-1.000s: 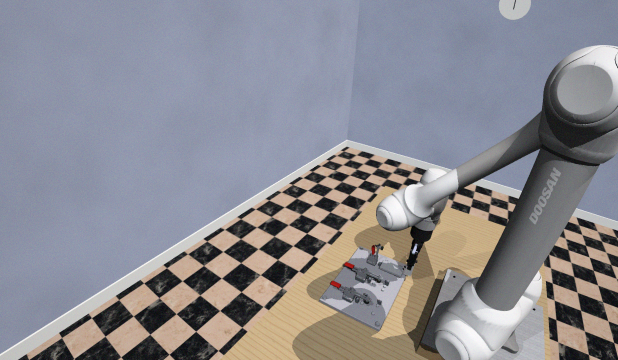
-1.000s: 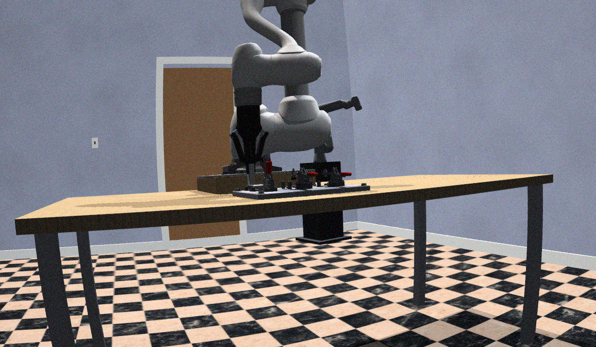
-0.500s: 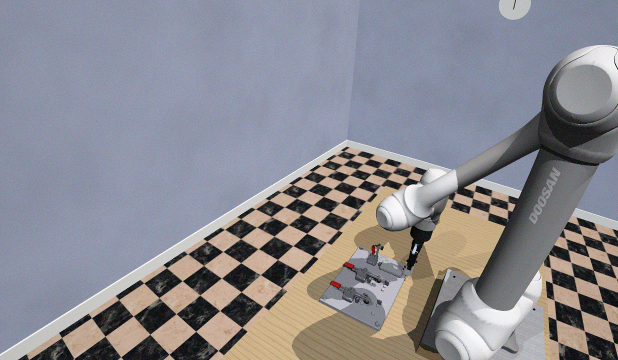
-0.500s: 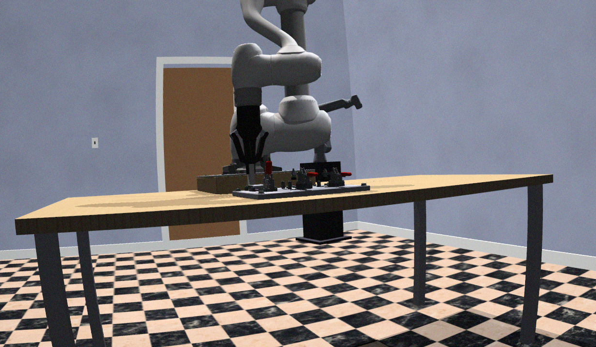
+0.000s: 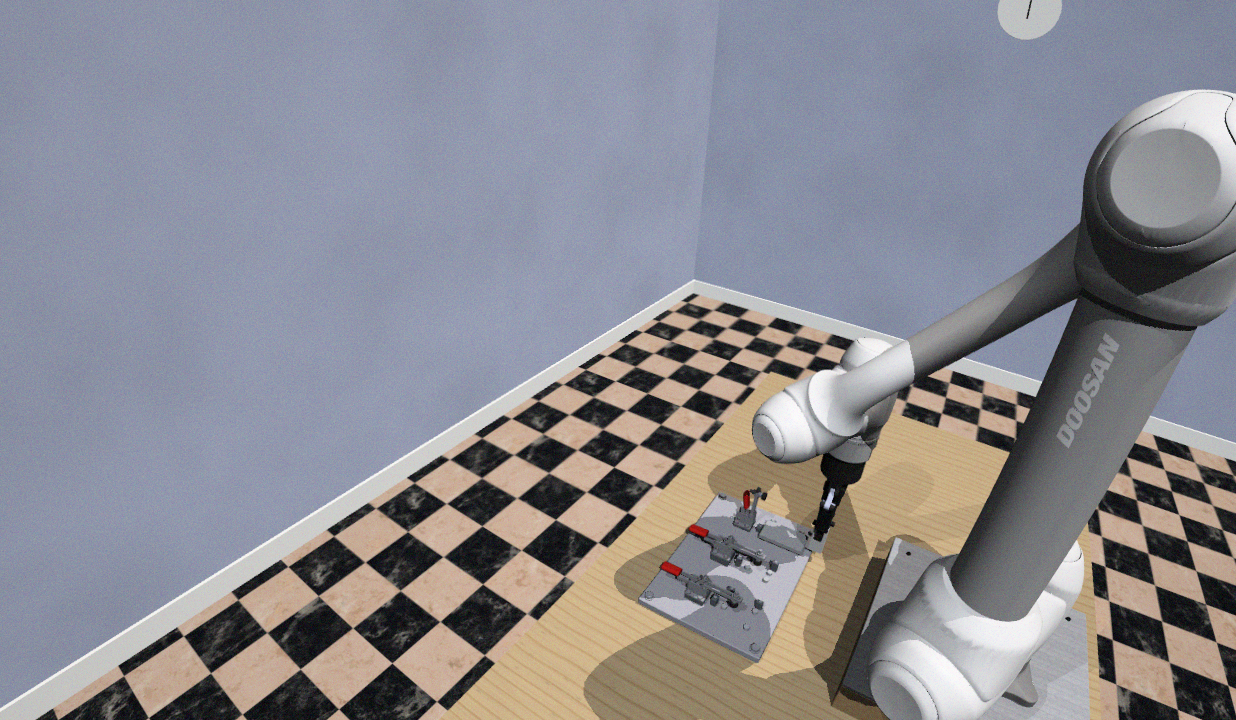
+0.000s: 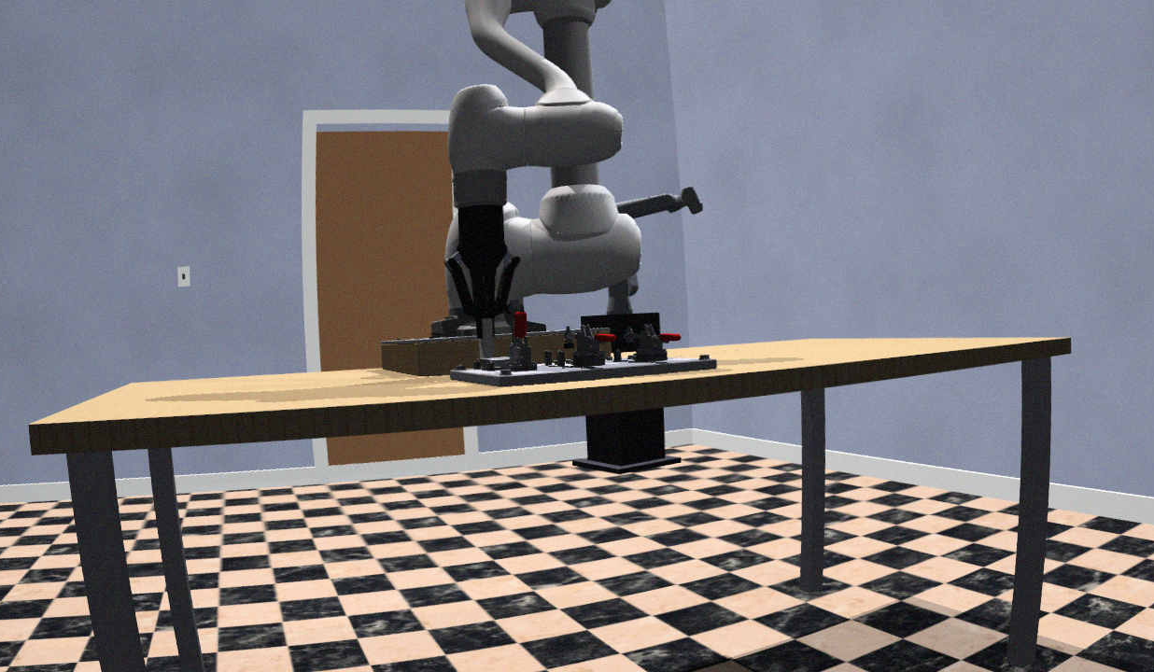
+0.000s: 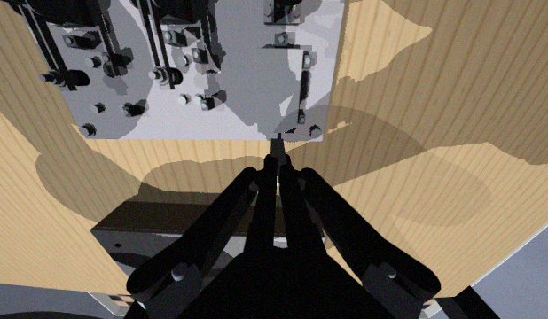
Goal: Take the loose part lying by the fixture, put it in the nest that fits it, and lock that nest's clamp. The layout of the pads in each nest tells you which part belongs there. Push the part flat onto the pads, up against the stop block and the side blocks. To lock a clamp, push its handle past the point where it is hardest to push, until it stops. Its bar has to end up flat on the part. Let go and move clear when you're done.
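The flat grey part is 70 mm ahead of my hand, 10 mm to the right of it and 40 mm below it. Round my hand: grey fixture plate 140 mm ahead, 90 mm to the left, 50 mm below.
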